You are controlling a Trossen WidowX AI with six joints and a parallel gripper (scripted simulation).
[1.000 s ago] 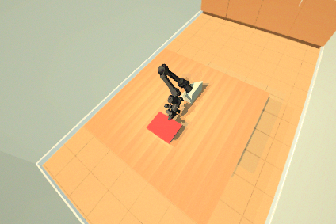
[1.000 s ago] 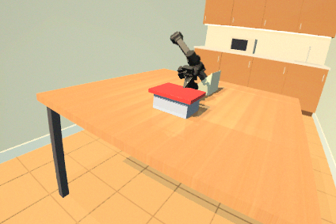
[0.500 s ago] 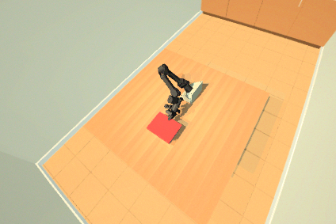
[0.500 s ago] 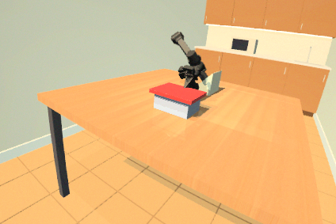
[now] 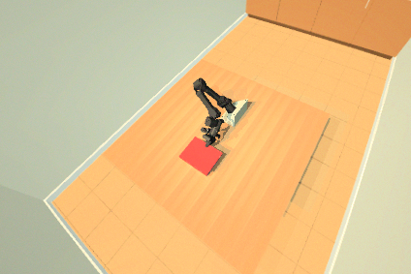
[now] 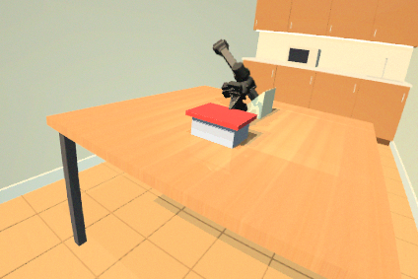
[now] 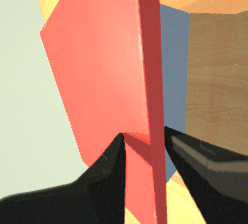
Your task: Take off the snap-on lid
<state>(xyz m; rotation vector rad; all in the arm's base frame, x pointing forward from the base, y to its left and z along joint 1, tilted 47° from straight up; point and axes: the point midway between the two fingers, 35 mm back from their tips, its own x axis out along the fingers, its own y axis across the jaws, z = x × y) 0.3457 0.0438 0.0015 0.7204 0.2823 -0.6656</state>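
My gripper tip is now 8 cm short of the lid and 1 cm below it. From my gripper tip the other things lie so: storage box 8 cm ahead, 4 cm below.
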